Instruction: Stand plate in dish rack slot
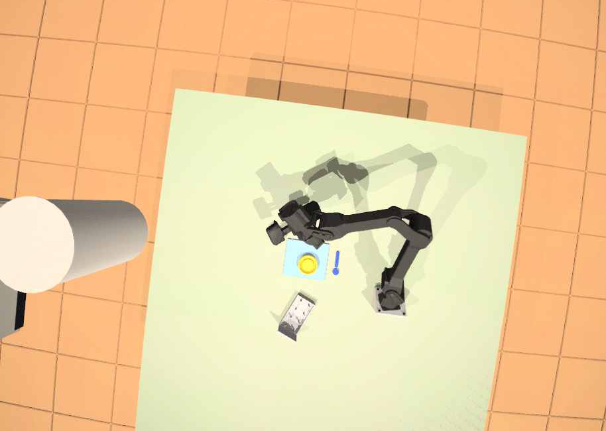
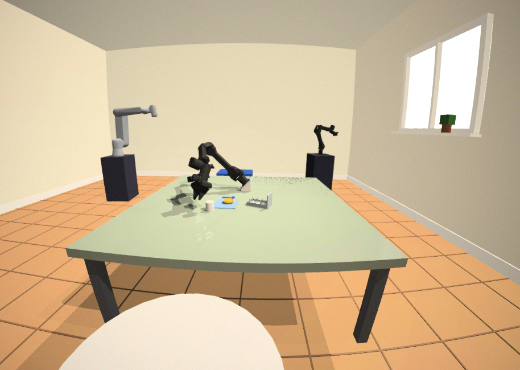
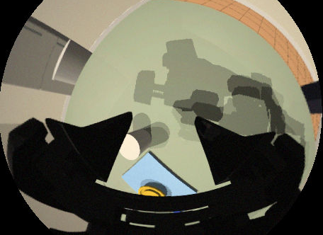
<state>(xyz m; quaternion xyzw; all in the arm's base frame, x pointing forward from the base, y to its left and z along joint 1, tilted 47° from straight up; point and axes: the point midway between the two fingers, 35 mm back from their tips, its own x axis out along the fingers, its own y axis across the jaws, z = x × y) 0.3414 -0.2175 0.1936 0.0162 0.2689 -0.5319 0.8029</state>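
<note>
Now: gripper tip 70 mm to the right of the white cup, 30 mm above it and 20 mm short of it. From my gripper tip the other things lie so: light blue mat (160 mm to the left, 70 mm behind, 50 mm below); then yellow plate (180 mm to the left, 80 mm behind, 40 mm below); then blue spoon (180 mm to the left, 180 mm behind, 50 mm below).
</note>
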